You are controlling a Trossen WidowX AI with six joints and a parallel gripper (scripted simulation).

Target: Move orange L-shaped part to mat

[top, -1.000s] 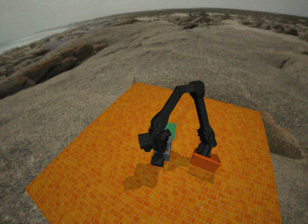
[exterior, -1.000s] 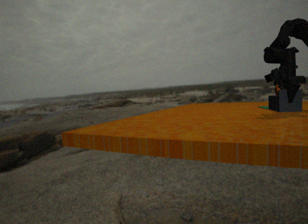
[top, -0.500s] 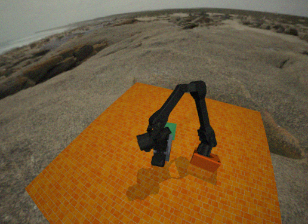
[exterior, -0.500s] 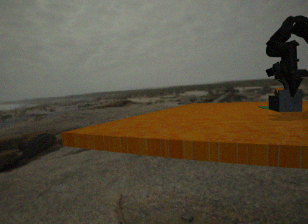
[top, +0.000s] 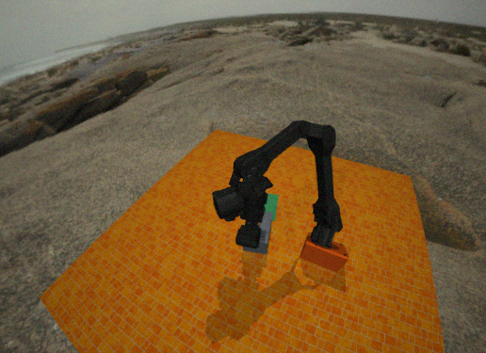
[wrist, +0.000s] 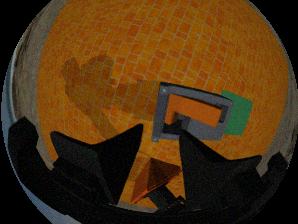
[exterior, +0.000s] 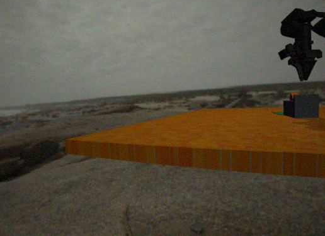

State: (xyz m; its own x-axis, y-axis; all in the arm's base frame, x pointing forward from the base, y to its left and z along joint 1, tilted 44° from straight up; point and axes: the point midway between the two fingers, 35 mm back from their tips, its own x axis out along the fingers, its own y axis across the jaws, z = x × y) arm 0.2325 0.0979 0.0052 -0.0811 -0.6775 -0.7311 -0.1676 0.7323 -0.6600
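Right now my gripper tip is 10 cm above the orange L-shaped part and 5 cm to the left of it. The rest, counted from my gripper tip: green mat 22 cm to the right, 16 cm below, 3 cm ahead.
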